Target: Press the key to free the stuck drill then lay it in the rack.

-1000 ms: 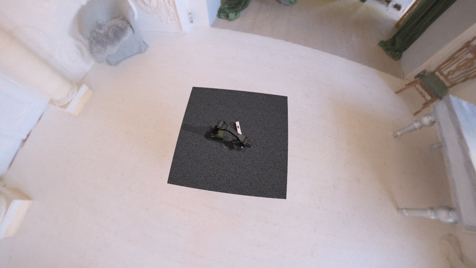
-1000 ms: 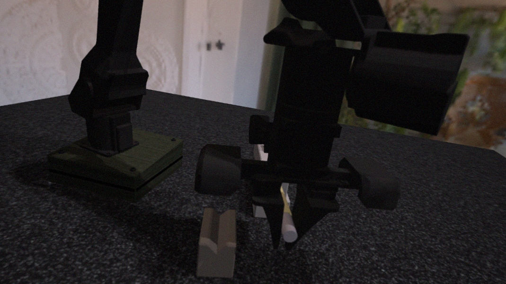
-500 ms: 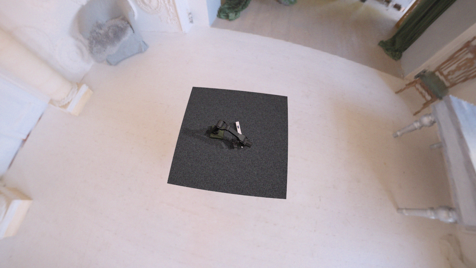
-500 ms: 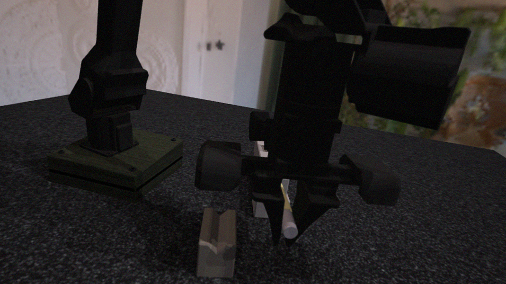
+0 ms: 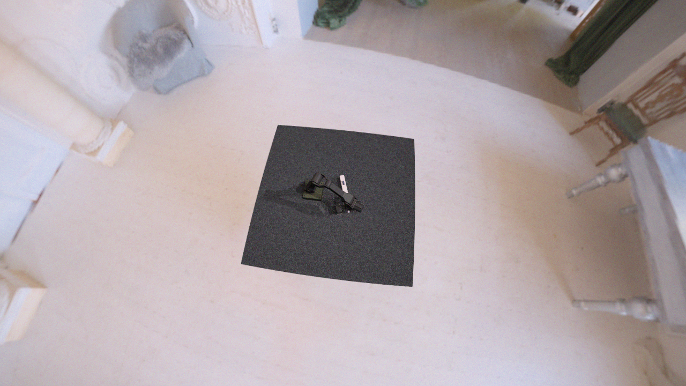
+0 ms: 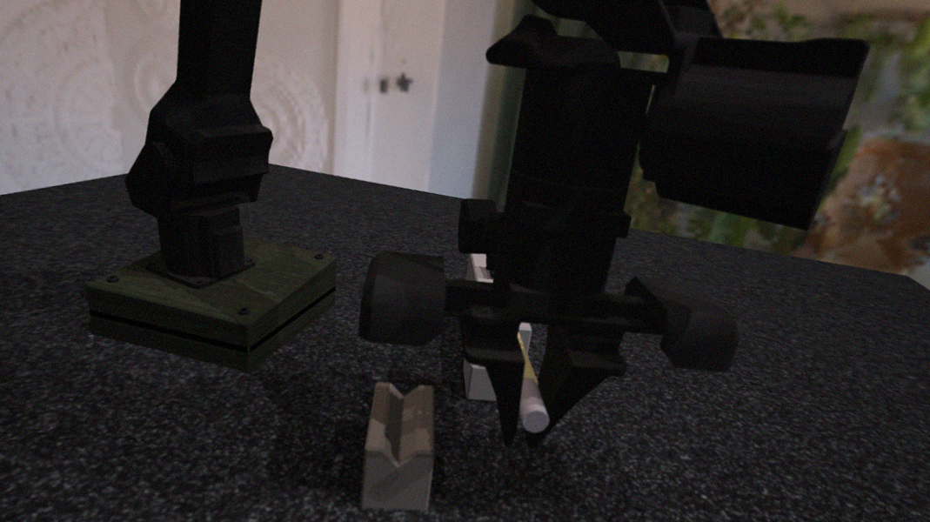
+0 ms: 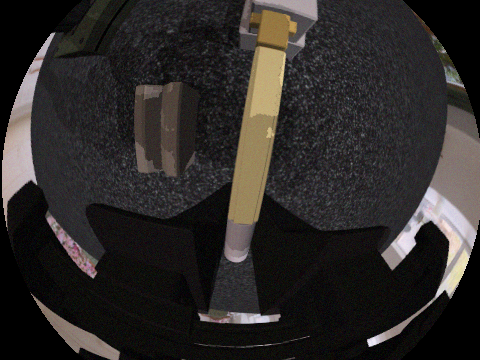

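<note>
Now: the drill 2 cm behind my gripper tip, 3 cm to the left of it and 3 cm above it. Round my gripper tip: dark key 10 cm behind, 20 cm to the left; then grey holder block 9 cm behind, 18 cm to the left, 1 cm below; then grey v-groove rack 7 cm behind, 3 cm below.
</note>
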